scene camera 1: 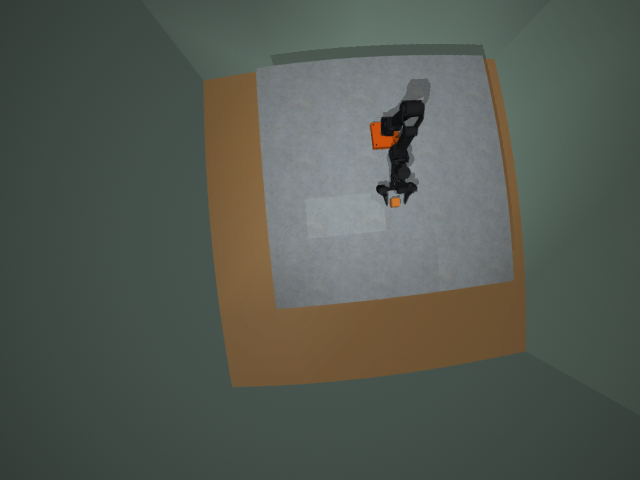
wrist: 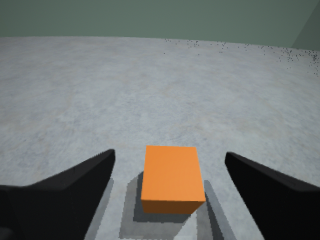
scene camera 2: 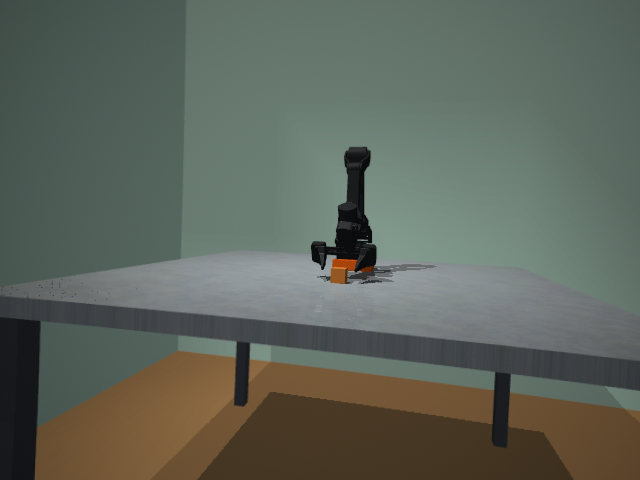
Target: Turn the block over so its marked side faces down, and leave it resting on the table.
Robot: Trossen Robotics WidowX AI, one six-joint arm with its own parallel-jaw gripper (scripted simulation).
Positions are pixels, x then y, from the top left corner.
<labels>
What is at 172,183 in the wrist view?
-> An orange block.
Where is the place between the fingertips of my gripper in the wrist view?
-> At 171,156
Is my gripper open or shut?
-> Open.
</labels>
